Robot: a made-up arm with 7 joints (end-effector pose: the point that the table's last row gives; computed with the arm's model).
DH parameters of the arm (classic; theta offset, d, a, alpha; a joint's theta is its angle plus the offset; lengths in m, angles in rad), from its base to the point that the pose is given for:
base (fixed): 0.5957 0 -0.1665 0
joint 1: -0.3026 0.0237 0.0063 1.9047
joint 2: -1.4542 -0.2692 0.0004 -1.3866
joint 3: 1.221 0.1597 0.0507 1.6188
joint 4: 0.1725 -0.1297 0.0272 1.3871
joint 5: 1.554 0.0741 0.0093 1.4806
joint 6: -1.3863 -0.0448 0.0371 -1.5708
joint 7: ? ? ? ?
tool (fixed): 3.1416 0.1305 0 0
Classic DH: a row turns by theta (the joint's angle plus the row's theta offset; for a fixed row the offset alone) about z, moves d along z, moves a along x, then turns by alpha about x.
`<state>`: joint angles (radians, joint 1 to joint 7).
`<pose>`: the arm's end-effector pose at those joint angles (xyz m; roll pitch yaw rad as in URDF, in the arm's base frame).
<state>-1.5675 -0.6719 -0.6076 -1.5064 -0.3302 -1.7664 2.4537</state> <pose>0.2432 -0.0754 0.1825 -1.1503 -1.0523 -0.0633</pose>
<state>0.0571 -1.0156 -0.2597 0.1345 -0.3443 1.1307 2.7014</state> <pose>-0.2440 0.3965 0.0388 0.9361 1.0470 2.7532</pose>
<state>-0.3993 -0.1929 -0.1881 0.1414 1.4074 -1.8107 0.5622</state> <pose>0.0263 0.1565 0.3187 -0.0211 0.4783 -2.0596</pose>
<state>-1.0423 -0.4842 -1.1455 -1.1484 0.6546 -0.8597 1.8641</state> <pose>0.1119 0.0354 0.0972 -1.0985 0.4705 2.4513</pose>
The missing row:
joint 7: 0 0.0295 -0.0659 -1.5708
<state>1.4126 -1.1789 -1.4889 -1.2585 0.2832 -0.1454 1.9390</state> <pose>-0.4616 -0.0960 0.0969 -0.2726 -0.2376 -1.0931</pose>
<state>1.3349 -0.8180 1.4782 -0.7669 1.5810 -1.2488 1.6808</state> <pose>-0.3118 -0.0212 -0.0076 -2.5120 0.0039 -3.0558</pose>
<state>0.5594 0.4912 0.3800 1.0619 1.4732 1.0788 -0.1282</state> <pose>-0.3601 0.0559 0.4719 -0.0138 -0.8687 1.2023</pose>
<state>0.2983 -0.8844 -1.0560 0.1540 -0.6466 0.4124 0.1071</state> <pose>-0.2378 0.1443 0.0930 -0.6954 -0.8910 -2.9862</pose>
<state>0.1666 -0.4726 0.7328 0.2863 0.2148 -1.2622 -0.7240</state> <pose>-0.0483 0.0183 0.1845 -1.3369 0.5644 -2.5444</pose>
